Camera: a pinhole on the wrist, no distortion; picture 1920 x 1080 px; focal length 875.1 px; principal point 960.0 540.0 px. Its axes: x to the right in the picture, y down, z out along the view. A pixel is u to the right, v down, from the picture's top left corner.
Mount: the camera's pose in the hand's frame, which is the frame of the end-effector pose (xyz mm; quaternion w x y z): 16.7 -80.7 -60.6 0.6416 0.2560 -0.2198 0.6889
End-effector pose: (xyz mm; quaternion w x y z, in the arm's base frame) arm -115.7 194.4 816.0 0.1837 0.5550 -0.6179 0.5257
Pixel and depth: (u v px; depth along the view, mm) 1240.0 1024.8 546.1
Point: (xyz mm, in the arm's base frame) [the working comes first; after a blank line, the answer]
In the camera's frame: 174.7 302.5 546.1

412.6 -36.8 568.1
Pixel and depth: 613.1 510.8 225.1
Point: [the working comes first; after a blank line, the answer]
In the camera's frame: -89.2 -7.5 225.1

146.3 173.6 960.1
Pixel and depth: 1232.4 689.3 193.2
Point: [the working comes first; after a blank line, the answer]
In the camera's frame: 60.1 33.0 193.2

71.2 114.9 834.1
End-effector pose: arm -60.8 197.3 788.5 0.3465 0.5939 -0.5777 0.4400
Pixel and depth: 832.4 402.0 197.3
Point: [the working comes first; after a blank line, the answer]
In the camera's frame: -28.8 -31.1 197.3

167.6 127.2 841.3
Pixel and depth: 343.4 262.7 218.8
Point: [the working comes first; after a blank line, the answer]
In the camera's frame: -154.2 -69.3 218.8

263.6 178.7 917.3
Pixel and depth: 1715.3 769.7 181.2
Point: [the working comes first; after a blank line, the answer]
In the camera's frame: 156.4 47.6 181.2

40.1 48.7 705.9
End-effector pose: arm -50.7 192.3 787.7 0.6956 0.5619 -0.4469 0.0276
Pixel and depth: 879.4 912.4 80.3
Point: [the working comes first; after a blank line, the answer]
In the camera's frame: -7.4 34.2 80.3

19.5 148.2 674.5
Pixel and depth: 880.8 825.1 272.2
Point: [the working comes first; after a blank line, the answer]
In the camera's frame: -24.6 88.7 272.2

-11.3 3.9 539.1
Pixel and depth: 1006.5 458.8 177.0
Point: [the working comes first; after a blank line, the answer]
In the camera's frame: 9.4 -16.4 177.0

27.5 38.0 675.5
